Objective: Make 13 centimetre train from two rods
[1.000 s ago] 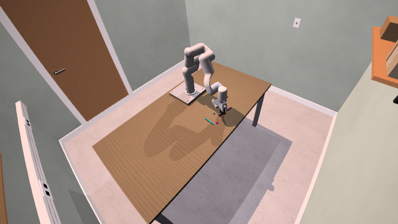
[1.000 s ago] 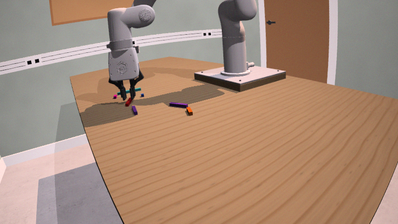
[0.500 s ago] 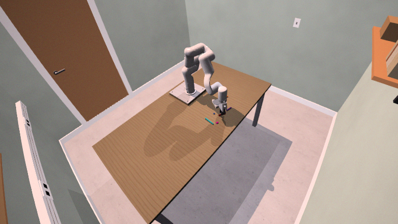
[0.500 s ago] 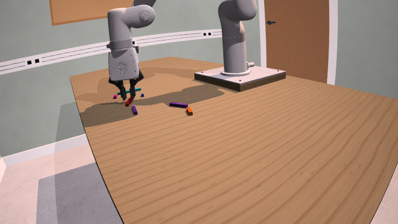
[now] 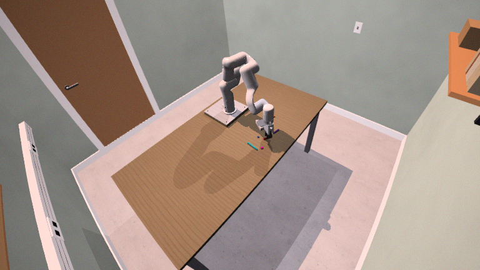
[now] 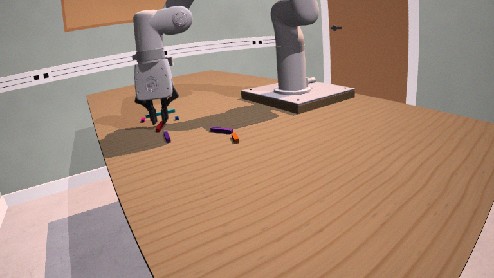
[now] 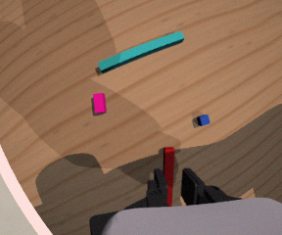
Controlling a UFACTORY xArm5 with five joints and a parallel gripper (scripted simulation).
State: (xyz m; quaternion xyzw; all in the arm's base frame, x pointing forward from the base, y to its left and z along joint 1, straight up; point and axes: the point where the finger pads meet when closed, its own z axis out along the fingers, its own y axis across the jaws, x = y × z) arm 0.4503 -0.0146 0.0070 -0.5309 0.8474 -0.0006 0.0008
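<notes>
The red rod lies 3 cm below my hand. The rest, counted from my hand: turquoise rod (14 cm to the right, 3 cm below, 3 cm behind); then magenta rod (11 cm to the right, 3 cm below, 3 cm ahead); then blue rod (6 cm behind, 4 cm to the right, 3 cm below).
</notes>
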